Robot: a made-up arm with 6 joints. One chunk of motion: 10 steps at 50 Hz.
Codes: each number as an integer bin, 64 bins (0 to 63) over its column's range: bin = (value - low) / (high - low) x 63, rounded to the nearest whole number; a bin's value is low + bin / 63 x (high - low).
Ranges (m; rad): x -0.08..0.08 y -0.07..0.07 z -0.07..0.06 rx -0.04..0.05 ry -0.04..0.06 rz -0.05..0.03
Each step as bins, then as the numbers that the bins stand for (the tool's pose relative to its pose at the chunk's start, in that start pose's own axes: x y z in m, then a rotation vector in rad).
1 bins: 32 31 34 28 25 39
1 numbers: 0.0013 -0.0011 0.0002 0.0000 -0.0003 -0.0005
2 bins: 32 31 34 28 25 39
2 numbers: 0.0013 -0.0011 0.0002 0.0000 -0.0003 -0.0005
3 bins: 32 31 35 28 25 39
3 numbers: 0.0013 -0.0011 0.0022 0.0000 -0.0003 -0.0005
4 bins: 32 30 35 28 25 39
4 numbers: 0.0013 -0.0033 0.0022 0.0000 -0.0003 -0.0005
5 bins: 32 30 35 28 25 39
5 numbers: 0.0013 -0.0033 0.0022 0.0000 -0.0003 -0.0005
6 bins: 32 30 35 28 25 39
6 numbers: 0.0013 -0.0033 0.0022 0.0000 -0.0003 -0.0005
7 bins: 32 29 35 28 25 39
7 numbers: 0.0013 -0.0056 0.0022 0.0000 -0.0003 -0.0005
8 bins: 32 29 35 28 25 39
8 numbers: 0.0013 -0.0056 0.0022 0.0000 -0.0003 -0.0005
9 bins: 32 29 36 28 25 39
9 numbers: 0.0013 -0.0056 0.0043 0.0000 -0.0003 -0.0005
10 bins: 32 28 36 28 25 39
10 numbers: 0.0013 -0.0078 0.0043 0.0000 -0.0003 -0.0005
